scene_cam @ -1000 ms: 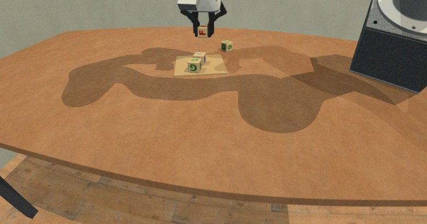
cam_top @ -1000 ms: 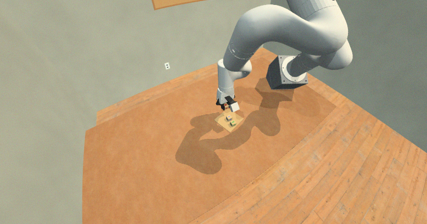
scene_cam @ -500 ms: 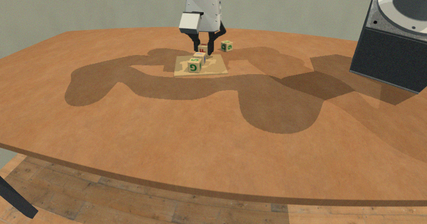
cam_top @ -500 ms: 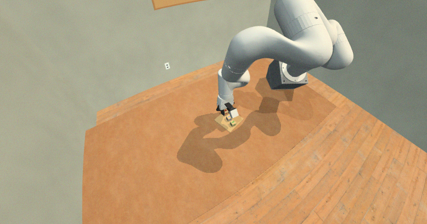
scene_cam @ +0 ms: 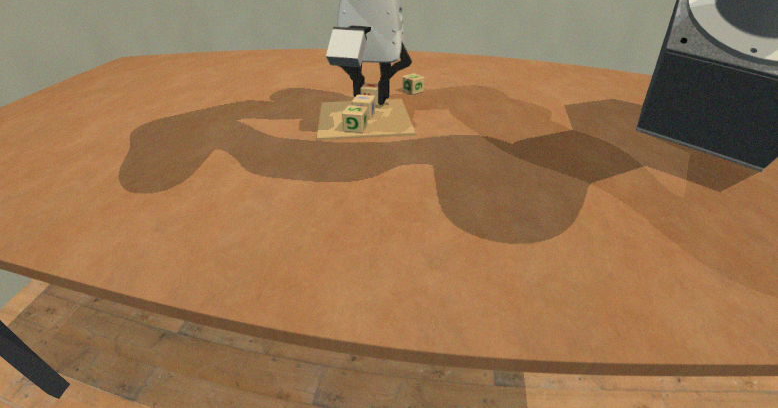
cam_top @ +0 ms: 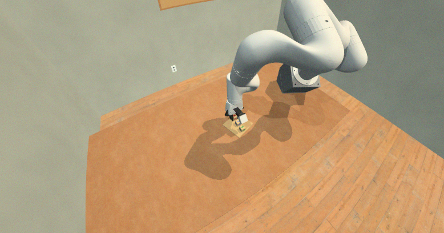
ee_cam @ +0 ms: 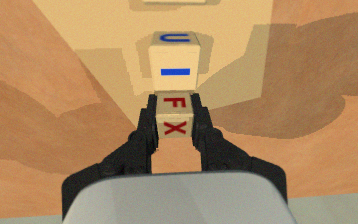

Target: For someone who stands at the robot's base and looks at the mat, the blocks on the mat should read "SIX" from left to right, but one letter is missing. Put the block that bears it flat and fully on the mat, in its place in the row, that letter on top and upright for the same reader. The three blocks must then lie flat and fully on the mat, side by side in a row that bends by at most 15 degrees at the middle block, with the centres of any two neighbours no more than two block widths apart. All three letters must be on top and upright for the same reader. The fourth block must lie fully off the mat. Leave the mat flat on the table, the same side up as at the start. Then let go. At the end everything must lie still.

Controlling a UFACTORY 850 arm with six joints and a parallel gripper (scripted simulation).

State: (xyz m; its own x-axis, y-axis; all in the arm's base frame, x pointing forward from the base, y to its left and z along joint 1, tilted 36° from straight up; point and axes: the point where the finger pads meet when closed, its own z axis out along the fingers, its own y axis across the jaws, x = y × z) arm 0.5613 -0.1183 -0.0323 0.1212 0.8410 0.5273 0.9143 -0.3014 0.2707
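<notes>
The mat lies 5 cm to the left of my hand, 3 cm below it and 1 cm ahead of it.
</notes>
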